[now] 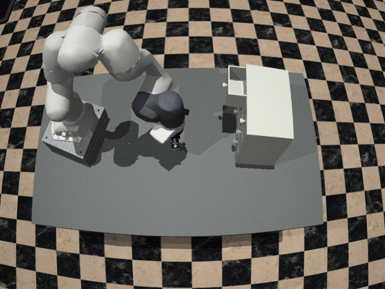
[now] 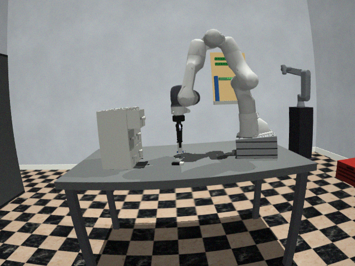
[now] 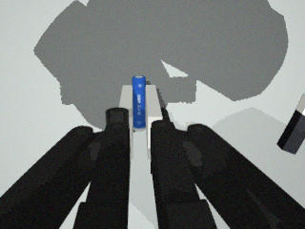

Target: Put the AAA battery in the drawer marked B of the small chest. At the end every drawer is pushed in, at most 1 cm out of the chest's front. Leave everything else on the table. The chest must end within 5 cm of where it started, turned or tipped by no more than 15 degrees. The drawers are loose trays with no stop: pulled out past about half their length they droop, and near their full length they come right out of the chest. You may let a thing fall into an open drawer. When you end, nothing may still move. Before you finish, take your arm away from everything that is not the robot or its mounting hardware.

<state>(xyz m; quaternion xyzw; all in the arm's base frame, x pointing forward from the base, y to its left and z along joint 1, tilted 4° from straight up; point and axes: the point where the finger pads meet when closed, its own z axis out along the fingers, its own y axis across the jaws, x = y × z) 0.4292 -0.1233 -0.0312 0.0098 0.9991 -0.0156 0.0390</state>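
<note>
Now: hand 18 cm to the right of the black-and-white block, 5 cm above it and 3 cm short of it. Round my hand: drawer 29 cm ahead, 19 cm above, 12 cm to the left; then blue AAA battery 3 cm below.
</note>
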